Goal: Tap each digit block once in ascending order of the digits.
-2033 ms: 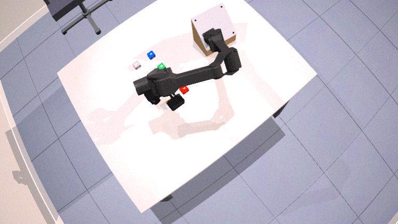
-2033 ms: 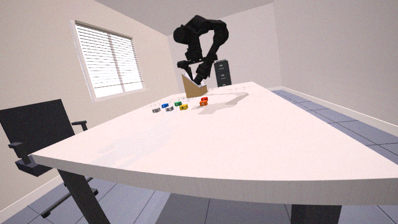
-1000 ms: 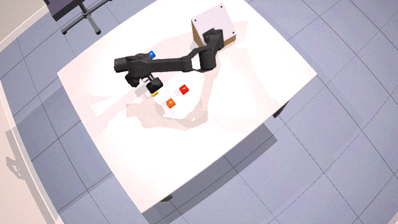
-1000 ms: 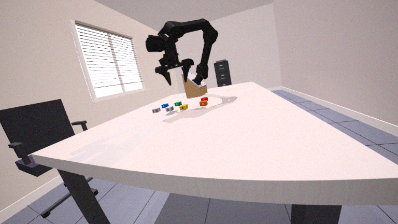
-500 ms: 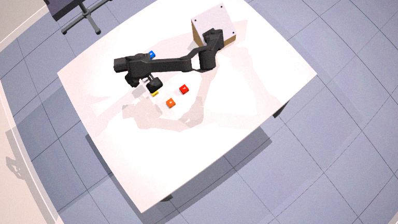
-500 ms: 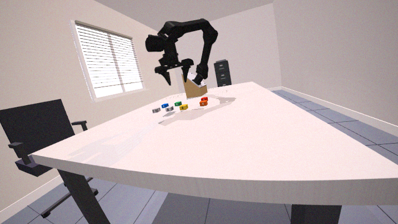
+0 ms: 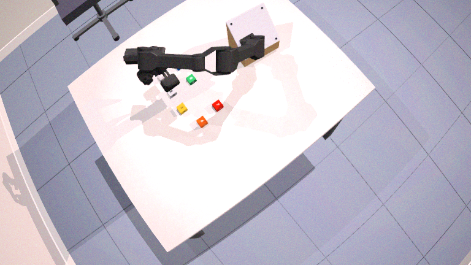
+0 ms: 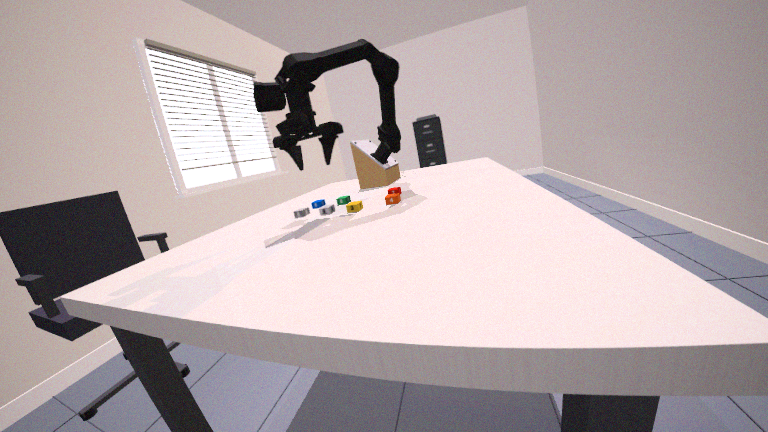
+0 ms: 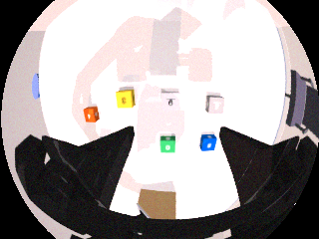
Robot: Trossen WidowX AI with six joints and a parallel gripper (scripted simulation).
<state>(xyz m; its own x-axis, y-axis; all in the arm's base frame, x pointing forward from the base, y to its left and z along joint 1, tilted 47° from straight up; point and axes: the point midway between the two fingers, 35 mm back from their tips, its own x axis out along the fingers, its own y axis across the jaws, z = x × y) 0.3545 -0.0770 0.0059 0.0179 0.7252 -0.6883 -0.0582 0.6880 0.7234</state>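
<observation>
The green block is 100 mm behind my gripper tip and 120 mm below it. Round my gripper tip: white block 10 mm to the left, 120 mm below; grey block 80 mm to the right, 120 mm below; yellow block 90 mm to the left, 120 mm below.
</observation>
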